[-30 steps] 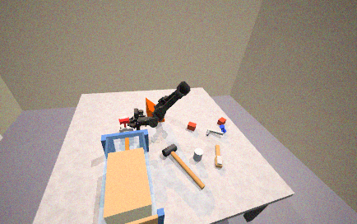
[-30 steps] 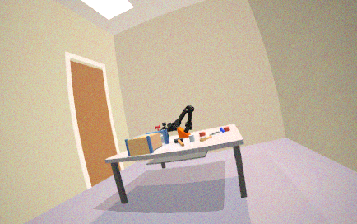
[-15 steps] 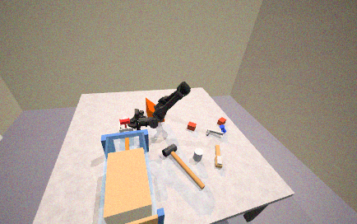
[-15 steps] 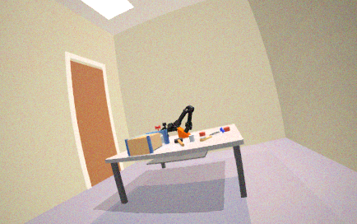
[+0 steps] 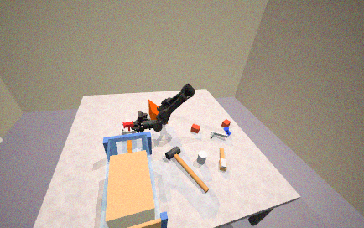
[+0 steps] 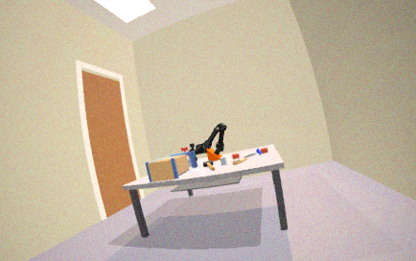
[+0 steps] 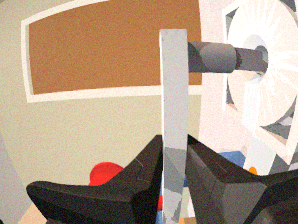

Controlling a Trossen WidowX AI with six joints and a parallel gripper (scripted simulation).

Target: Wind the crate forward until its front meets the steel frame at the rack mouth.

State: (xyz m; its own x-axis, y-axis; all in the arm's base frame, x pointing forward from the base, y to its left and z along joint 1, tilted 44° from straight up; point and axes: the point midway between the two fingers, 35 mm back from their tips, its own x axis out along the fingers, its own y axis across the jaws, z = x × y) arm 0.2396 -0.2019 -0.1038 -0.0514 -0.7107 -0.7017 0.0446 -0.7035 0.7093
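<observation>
Now: the red-handled winch handle 10 mm ahead of my gripper tip, 10 mm to the left of it and 10 mm above it. Also, from my gripper tip: red grip 50 mm ahead, 10 mm to the left, 40 mm above; then frame 110 mm ahead, 30 mm below; then grey hand winch 70 mm behind, 10 mm to the right, 110 mm below.
</observation>
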